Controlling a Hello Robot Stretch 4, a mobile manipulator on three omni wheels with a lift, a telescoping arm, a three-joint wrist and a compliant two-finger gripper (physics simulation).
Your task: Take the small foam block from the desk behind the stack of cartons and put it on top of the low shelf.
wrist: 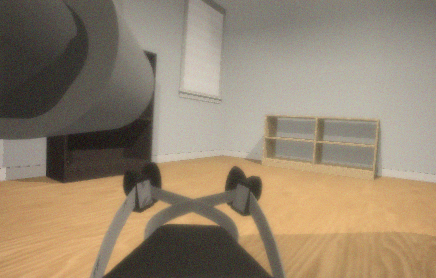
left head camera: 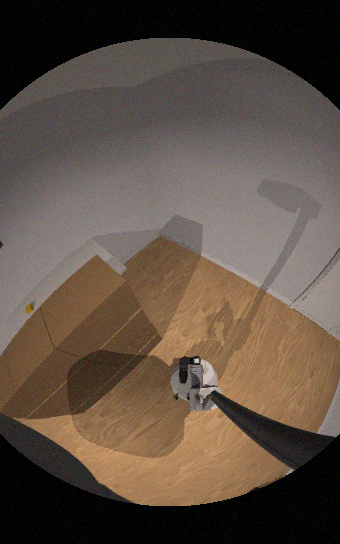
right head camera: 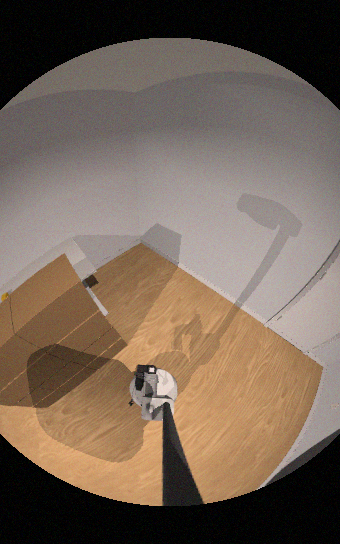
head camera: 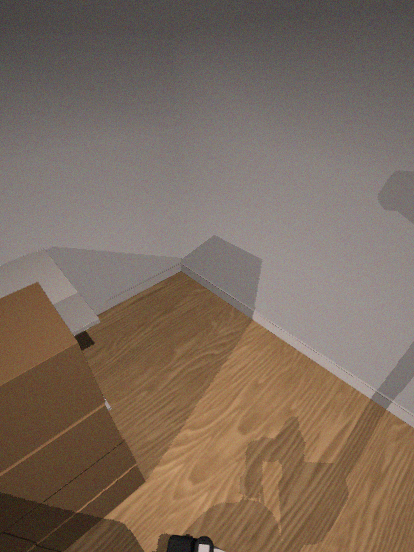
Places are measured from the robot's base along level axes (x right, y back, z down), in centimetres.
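Pixels of known places: gripper, fingertip midpoint: (wrist: pixel 193 180) (left head camera: pixel 181 400) (right head camera: pixel 136 407).
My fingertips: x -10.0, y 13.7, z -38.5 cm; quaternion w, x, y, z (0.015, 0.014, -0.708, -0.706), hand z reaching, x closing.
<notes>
Behind a point stands the place of what it marks.
A small yellow-orange block (left head camera: pixel 29 308) {z -73.0, x -150.1, y -38.7 cm} (right head camera: pixel 5 296) {z -72.8, x -150.2, y -39.5 cm}, which looks like the foam block, sits on the pale desk (head camera: pixel 50 272) {z -69.3, x -90.7, y -112.4 cm} (left head camera: pixel 70 267) {z -69.3, x -115.0, y -89.3 cm} (right head camera: pixel 71 249) {z -69.3, x -92.1, y -109.6 cm} behind the brown carton stack (head camera: pixel 45 390) {z -96.7, x -38.2, y -36.5 cm} (left head camera: pixel 85 310) {z -105.3, x -47.2, y -29.9 cm} (right head camera: pixel 50 300) {z -105.3, x -43.1, y -32.1 cm}. The cartons hide part of the desk. The low shelf (wrist: pixel 316 142) {z -30.0, x -151.1, y 263.3 cm} is light wood with two tiers and stands against the far wall in the wrist view. My gripper (wrist: pixel 193 180) {z -38.5, x -10.0, y 13.7 cm} is open, its fingertips apart with nothing between them. It is away from the block and the shelf. In the head views its fingers are too small to judge.
A dark bookcase (wrist: pixel 57 157) {z -14.1, x 79.3, y 183.5 cm} stands at the left in the wrist view, beside a window (wrist: pixel 202 55) {z -130.5, x -26.5, y 340.2 cm}. A small dark item (head camera: pixel 85 340) (right head camera: pixel 90 281) shows by the desk's near end. Wooden floor (head camera: pixel 240 400) {z 2.7, x 14.3, y -93.4 cm} lies right of the cartons, up to the wall.
</notes>
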